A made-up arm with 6 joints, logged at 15 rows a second.
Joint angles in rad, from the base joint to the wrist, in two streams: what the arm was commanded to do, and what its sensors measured. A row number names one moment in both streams.
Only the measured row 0 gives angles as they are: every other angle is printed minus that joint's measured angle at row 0.
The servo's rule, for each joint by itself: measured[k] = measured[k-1] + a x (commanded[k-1-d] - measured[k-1]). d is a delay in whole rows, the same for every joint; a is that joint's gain. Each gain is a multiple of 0.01, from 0.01 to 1. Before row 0 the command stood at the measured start. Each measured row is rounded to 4 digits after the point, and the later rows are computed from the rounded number. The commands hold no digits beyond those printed.
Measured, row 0: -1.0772, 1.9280, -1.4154, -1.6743, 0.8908, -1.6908
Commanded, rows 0 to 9: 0.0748, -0.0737, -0.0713, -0.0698, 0.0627, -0.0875; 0.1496, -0.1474, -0.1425, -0.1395, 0.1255, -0.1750; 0.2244, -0.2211, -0.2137, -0.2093, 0.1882, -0.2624; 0.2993, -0.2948, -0.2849, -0.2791, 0.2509, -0.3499; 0.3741, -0.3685, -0.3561, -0.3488, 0.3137, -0.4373; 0.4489, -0.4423, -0.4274, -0.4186, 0.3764, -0.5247; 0.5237, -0.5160, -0.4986, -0.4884, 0.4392, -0.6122; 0.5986, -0.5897, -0.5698, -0.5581, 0.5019, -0.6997; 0.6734, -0.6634, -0.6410, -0.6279, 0.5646, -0.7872; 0.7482, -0.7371, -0.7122, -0.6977, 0.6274, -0.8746
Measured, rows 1 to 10: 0.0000, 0.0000, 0.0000, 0.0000, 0.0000, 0.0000; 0.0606, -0.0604, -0.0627, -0.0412, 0.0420, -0.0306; 0.1327, -0.1317, -0.1329, -0.0992, 0.0979, -0.0811; 0.2070, -0.2050, -0.2040, -0.1642, 0.1584, -0.1446; 0.2818, -0.2786, -0.2752, -0.2320, 0.2204, -0.2165; 0.3566, -0.3523, -0.3464, -0.3009, 0.2829, -0.2938; 0.4314, -0.4261, -0.4177, -0.3703, 0.3455, -0.3746; 0.5062, -0.4998, -0.4889, -0.4400, 0.4083, -0.4578; 0.5810, -0.5735, -0.5601, -0.5097, 0.4710, -0.5425; 0.6558, -0.6472, -0.6313, -0.5794, 0.5337, -0.6281
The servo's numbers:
d 1
a 0.81 0.82 0.88 0.59 0.67 0.35

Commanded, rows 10 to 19: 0.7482, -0.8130, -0.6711, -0.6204, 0.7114, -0.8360; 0.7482, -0.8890, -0.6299, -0.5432, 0.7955, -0.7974; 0.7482, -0.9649, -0.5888, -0.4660, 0.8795, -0.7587; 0.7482, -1.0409, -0.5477, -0.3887, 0.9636, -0.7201; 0.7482, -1.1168, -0.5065, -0.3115, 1.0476, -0.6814; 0.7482, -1.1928, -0.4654, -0.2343, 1.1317, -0.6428; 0.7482, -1.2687, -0.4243, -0.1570, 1.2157, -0.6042; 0.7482, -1.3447, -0.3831, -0.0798, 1.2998, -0.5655; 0.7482, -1.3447, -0.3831, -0.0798, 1.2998, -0.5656; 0.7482, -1.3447, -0.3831, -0.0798, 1.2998, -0.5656
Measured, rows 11 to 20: 0.7306, -0.7209, -0.7025, -0.6492, 0.5965, -0.7144; 0.7449, -0.7964, -0.6749, -0.6322, 0.6735, -0.7570; 0.7476, -0.8723, -0.6353, -0.5797, 0.7552, -0.7711; 0.7481, -0.9482, -0.5944, -0.5126, 0.8385, -0.7668; 0.7482, -1.0242, -0.5533, -0.4395, 0.9223, -0.7505; 0.7482, -1.1001, -0.5121, -0.3640, 1.0063, -0.7263; 0.7482, -1.1761, -0.4710, -0.2875, 1.0903, -0.6971; 0.7482, -1.2520, -0.4299, -0.2105, 1.1743, -0.6646; 0.7482, -1.3280, -0.3887, -0.1334, 1.2584, -0.6299; 0.7482, -1.3417, -0.3838, -0.1018, 1.2861, -0.6074
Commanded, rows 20 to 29: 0.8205, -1.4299, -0.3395, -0.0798, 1.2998, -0.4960; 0.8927, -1.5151, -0.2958, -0.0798, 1.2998, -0.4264; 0.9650, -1.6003, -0.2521, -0.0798, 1.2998, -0.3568; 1.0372, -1.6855, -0.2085, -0.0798, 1.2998, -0.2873; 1.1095, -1.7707, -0.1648, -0.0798, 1.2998, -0.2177; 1.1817, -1.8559, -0.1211, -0.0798, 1.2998, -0.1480; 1.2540, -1.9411, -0.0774, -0.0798, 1.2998, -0.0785; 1.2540, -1.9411, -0.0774, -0.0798, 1.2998, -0.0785; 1.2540, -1.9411, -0.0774, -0.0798, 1.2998, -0.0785; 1.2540, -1.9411, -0.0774, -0.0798, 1.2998, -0.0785
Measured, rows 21 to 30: 0.7482, -1.3442, -0.3832, -0.0888, 1.2953, -0.5928; 0.8068, -1.4145, -0.3447, -0.0835, 1.2983, -0.5589; 0.8764, -1.4970, -0.3017, -0.0813, 1.2993, -0.5125; 0.9482, -1.5817, -0.2581, -0.0804, 1.2996, -0.4580; 1.0203, -1.6668, -0.2145, -0.0800, 1.2997, -0.3983; 1.0926, -1.7520, -0.1708, -0.0799, 1.2998, -0.3351; 1.1648, -1.8372, -0.1271, -0.0798, 1.2998, -0.2696; 1.2371, -1.9224, -0.0834, -0.0798, 1.2998, -0.2027; 1.2508, -1.9377, -0.0781, -0.0798, 1.2998, -0.1592; 1.2534, -1.9405, -0.0775, -0.0798, 1.2998, -0.1310
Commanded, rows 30 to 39: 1.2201, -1.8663, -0.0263, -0.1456, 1.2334, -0.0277; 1.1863, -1.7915, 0.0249, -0.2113, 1.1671, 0.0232; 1.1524, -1.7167, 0.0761, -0.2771, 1.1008, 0.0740; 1.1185, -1.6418, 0.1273, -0.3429, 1.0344, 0.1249; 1.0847, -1.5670, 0.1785, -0.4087, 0.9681, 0.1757; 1.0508, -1.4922, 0.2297, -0.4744, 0.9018, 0.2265; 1.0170, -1.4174, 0.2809, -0.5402, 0.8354, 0.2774; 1.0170, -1.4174, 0.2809, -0.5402, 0.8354, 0.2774; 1.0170, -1.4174, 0.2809, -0.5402, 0.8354, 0.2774; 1.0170, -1.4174, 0.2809, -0.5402, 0.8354, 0.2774
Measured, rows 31 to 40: 1.2539, -1.9410, -0.0774, -0.0798, 1.2998, -0.1126; 1.2265, -1.8797, -0.0324, -0.1186, 1.2553, -0.0829; 1.1939, -1.8074, 0.0180, -0.1733, 1.1962, -0.0458; 1.1603, -1.7330, 0.0691, -0.2345, 1.1323, -0.0039; 1.1264, -1.6582, 0.1203, -0.2985, 1.0667, 0.0412; 1.0926, -1.5834, 0.1715, -0.3635, 1.0006, 0.0883; 1.0587, -1.5086, 0.2227, -0.4289, 0.9344, 0.1367; 1.0249, -1.4338, 0.2739, -0.4946, 0.8681, 0.1859; 1.0185, -1.4204, 0.2801, -0.5215, 0.8462, 0.2179; 1.0173, -1.4179, 0.2808, -0.5325, 0.8390, 0.2387
